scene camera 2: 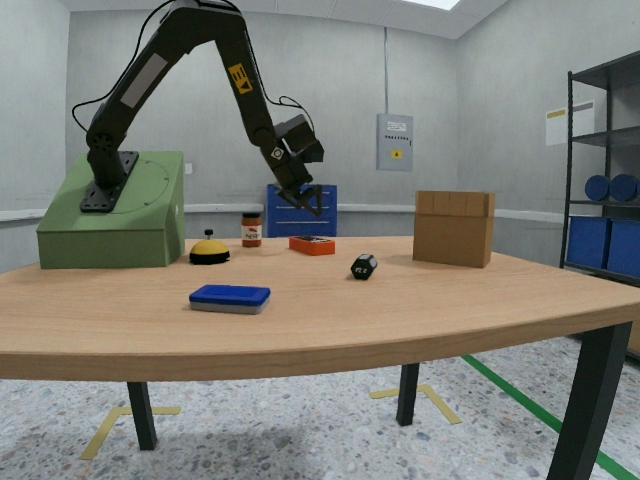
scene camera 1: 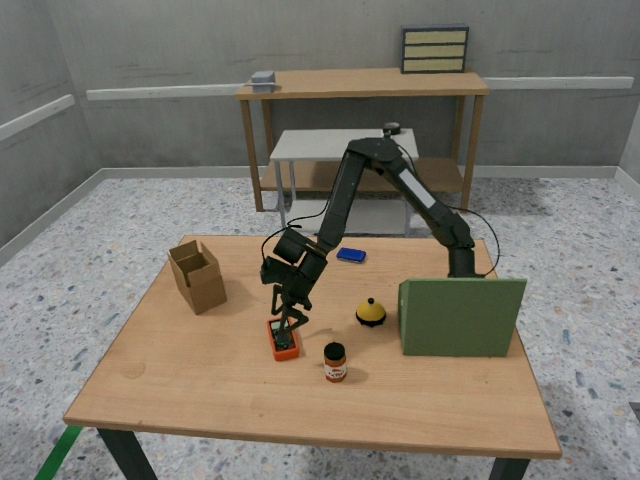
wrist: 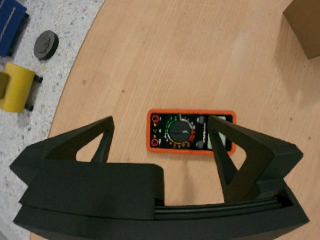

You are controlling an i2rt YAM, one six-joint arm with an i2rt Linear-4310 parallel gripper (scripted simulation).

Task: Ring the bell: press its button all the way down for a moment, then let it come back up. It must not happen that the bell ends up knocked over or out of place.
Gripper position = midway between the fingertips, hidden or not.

I see my gripper (scene camera 2: 309, 211), a jar (scene camera 1: 334, 353), a cardboard box (scene camera 2: 451, 227), a bell (scene camera 2: 209, 251) and a blue-topped flat block (scene camera 2: 216, 298).
The cardboard box also shows in scene camera 1 (scene camera 1: 205, 289). My gripper is seen too in scene camera 1 (scene camera 1: 276, 324) and in the wrist view (wrist: 160, 120). The wrist view does not show the jar, which is hidden by my gripper. The wrist view misses the bell: it is out of frame.
